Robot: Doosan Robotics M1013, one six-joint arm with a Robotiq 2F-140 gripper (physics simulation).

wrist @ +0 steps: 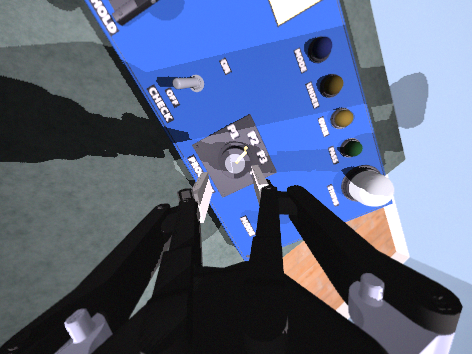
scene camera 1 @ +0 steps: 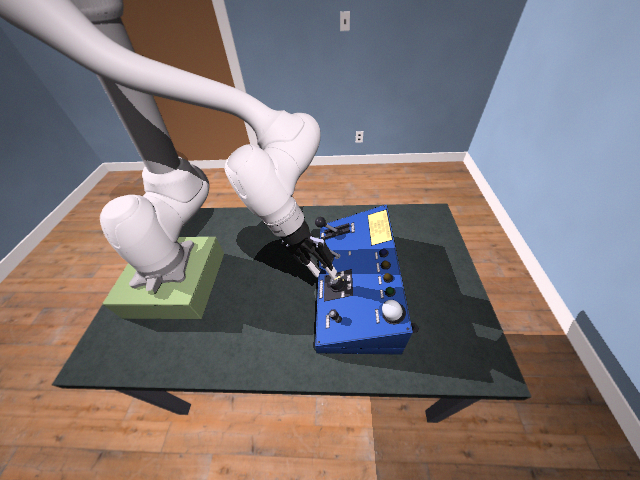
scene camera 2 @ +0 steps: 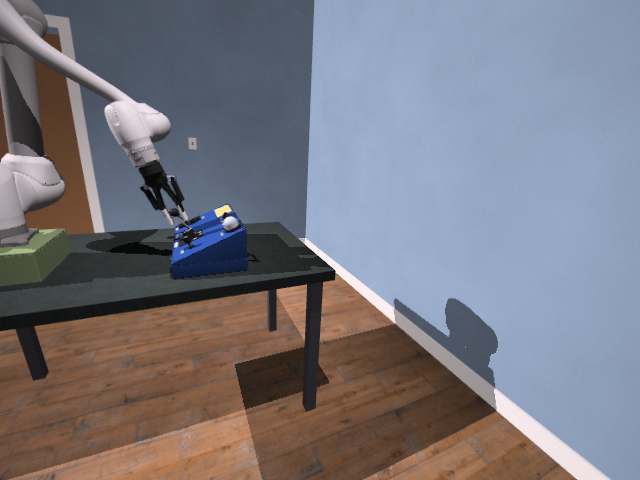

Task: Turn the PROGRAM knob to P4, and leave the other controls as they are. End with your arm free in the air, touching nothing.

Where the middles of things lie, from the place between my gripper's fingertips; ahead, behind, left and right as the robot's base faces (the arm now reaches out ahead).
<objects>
I see the blue control panel point(scene camera 1: 373, 314) 13 cm ahead of my hand, 5 cm to the left of it and 6 cm below it.
</objects>
